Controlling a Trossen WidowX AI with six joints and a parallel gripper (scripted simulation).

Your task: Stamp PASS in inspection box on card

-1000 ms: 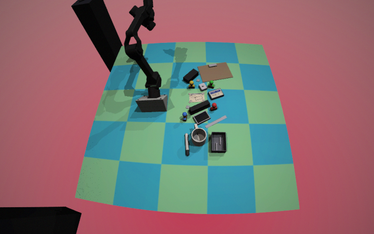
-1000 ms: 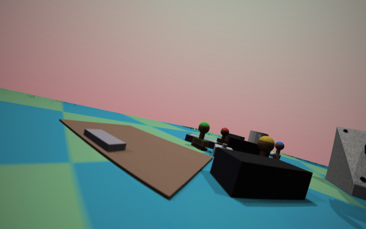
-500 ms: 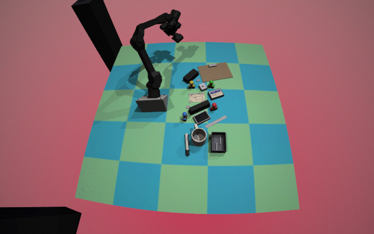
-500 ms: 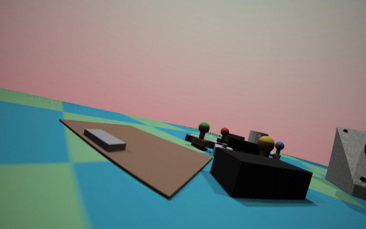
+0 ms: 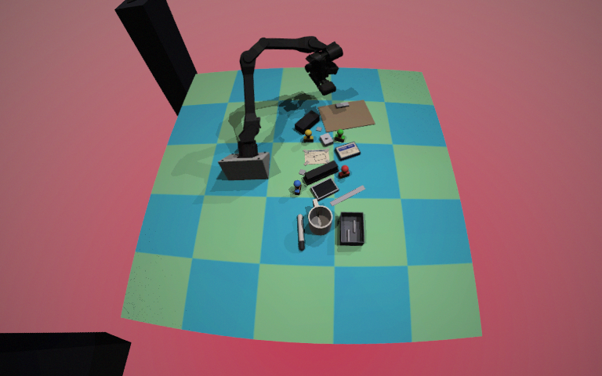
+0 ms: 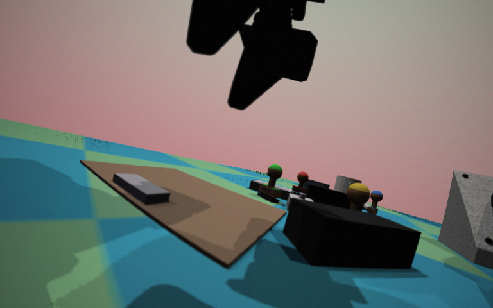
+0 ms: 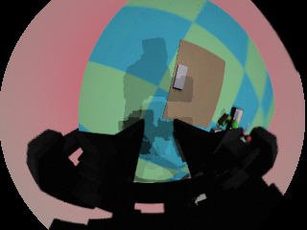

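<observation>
The green stamp lies 10 cm ahead of my gripper tip, 20 cm to the right of it and 7 cm below it. Also, from my gripper tip: black block (4 cm behind, 14 cm to the right, 7 cm below); yellow-knobbed stamp (3 cm behind, 23 cm to the right, 7 cm below); grey cube (5 cm ahead, 22 cm to the right, 7 cm below).
</observation>
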